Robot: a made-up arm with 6 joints. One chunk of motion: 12 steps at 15 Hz.
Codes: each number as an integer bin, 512 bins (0 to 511) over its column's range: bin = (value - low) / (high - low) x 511, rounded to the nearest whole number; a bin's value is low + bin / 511 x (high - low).
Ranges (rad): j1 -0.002..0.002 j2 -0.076..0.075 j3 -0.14..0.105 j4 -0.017..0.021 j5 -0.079..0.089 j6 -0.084..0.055
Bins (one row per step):
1: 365 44 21 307 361 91
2: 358 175 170 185 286 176
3: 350 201 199 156 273 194
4: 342 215 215 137 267 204
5: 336 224 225 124 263 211
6: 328 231 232 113 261 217
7: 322 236 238 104 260 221
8: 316 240 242 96 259 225
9: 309 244 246 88 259 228
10: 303 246 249 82 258 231
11: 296 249 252 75 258 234
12: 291 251 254 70 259 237
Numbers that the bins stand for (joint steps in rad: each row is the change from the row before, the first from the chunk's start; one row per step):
1: 0.00086 -0.06300 -0.12993 0.00583 0.03968 -0.05925
2: 0.00080 -0.02429 -0.05849 -0.00324 0.01503 -0.03613
3: 0.00074 -0.01660 -0.04459 -0.00540 0.01075 -0.03123
4: 0.00068 -0.01247 -0.03692 -0.00681 0.00878 -0.02851
5: 0.00063 -0.00981 -0.03212 -0.00778 0.00747 -0.02660
6: 0.00057 -0.00774 -0.02877 -0.00860 0.00681 -0.02497
7: 0.00052 -0.00626 -0.02589 -0.00927 0.00648 -0.02388
8: 0.00047 -0.00508 -0.02397 -0.00986 0.00615 -0.02280
9: 0.00042 -0.00390 -0.02205 -0.01046 0.00615 -0.02198
10: 0.00037 -0.00331 -0.02062 -0.01090 0.00582 -0.02116
11: 0.00032 -0.00242 -0.01918 -0.01142 0.00582 -0.02035
12: 0.00028 -0.00183 -0.01822 -0.01179 0.00615 -0.01953

